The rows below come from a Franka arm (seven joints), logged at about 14 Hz.
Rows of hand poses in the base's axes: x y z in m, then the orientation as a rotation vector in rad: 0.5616, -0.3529, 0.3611, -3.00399, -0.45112, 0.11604; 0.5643, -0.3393, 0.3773, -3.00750, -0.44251, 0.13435; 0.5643, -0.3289, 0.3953, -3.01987, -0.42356, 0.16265; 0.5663, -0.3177, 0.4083, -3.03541, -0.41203, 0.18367; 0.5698, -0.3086, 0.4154, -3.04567, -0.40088, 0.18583; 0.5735, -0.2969, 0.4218, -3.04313, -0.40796, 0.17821; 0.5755, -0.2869, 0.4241, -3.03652, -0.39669, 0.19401; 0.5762, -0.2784, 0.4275, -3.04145, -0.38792, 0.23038; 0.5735, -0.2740, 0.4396, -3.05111, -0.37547, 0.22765; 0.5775, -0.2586, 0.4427, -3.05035, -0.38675, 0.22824; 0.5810, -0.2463, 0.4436, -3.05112, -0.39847, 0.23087; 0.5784, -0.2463, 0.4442, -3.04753, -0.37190, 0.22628; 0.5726, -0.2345, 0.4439, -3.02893, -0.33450, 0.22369; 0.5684, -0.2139, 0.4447, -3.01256, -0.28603, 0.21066; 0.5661, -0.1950, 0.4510, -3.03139, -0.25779, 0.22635; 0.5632, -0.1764, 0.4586, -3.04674, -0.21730, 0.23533; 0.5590, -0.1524, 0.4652, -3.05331, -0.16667, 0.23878
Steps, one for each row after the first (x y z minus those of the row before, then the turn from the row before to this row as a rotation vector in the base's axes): 0.0027, 0.0136, 0.0162, -0.00494, 0.01164, -0.00520; 0.0000, 0.0104, 0.0180, -0.01408, 0.01700, -0.01204; 0.0020, 0.0112, 0.0130, -0.01714, 0.01130, -0.00745; 0.0035, 0.0091, 0.0071, -0.00937, 0.00010, -0.00749; 0.0037, 0.0117, 0.0064, 0.00295, -0.00469, 0.00449; 0.0020, 0.0100, 0.0023, 0.00519, 0.01159, -0.00675; 0.0007, 0.0085, 0.0034, -0.00959, 0.02260, -0.00480; -0.0027, 0.0044, 0.0121, -0.00815, -0.00291, -0.00826; 0.0040, 0.0154, 0.0031, -0.00016, 0.00012, 0.00736; 0.0035, 0.0123, 0.0009, -0.00204, 0.00113, 0.00767; -0.0026, 0.0000, 0.0006, 0.00616, -0.00137, -0.01737; -0.0058, 0.0118, -0.0003, 0.02102, 0.00270, -0.02444; -0.0042, 0.0206, 0.0008, 0.02037, -0.00398, -0.03237; -0.0023, 0.0189, 0.0063, -0.01950, 0.00876, -0.01779; -0.0029, 0.0186, 0.0076, -0.01524, 0.00522, -0.02588; -0.0042, 0.0240, 0.0066, -0.00638, 0.00294, -0.03273
